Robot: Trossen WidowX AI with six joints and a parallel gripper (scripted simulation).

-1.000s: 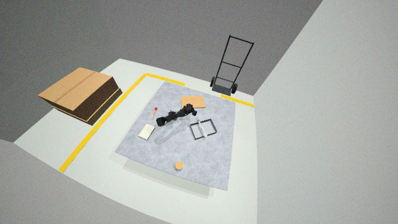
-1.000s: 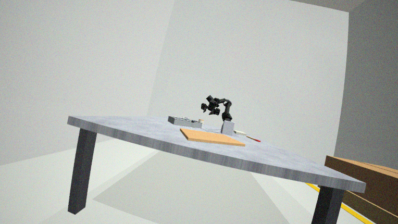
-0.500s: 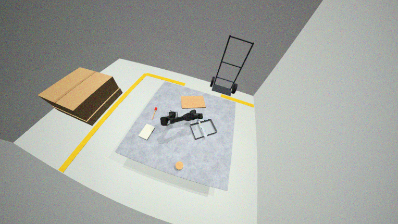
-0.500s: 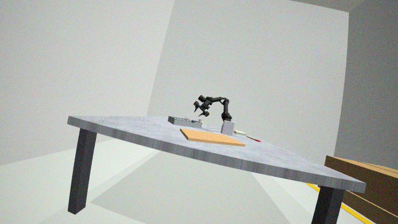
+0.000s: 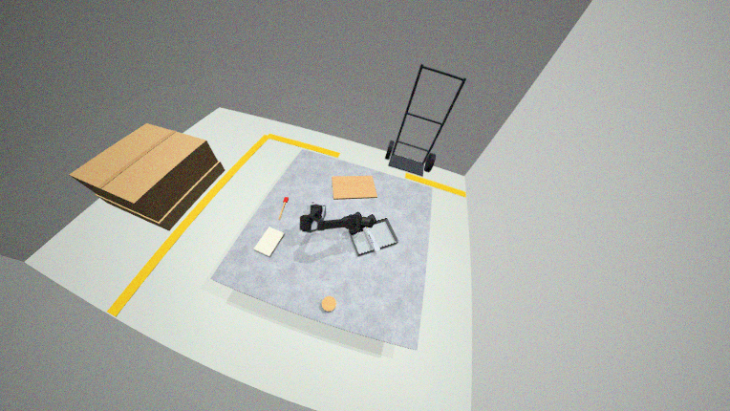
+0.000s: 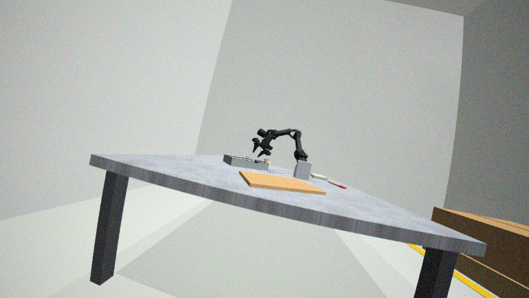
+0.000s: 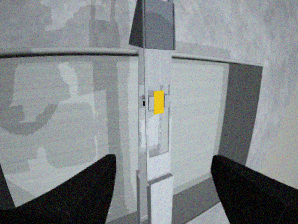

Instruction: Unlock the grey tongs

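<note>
Right now my gripper tip is 30 mm to the right of the yellow lock piece and 30 mm above it. The rest, counted from my gripper tip: wooden board (140 mm behind, 430 mm to the left, 90 mm below); then red-tipped match (630 mm behind, 130 mm to the left, 90 mm below); then roasting tin (60 mm ahead, 10 mm to the right, 70 mm below).
</note>
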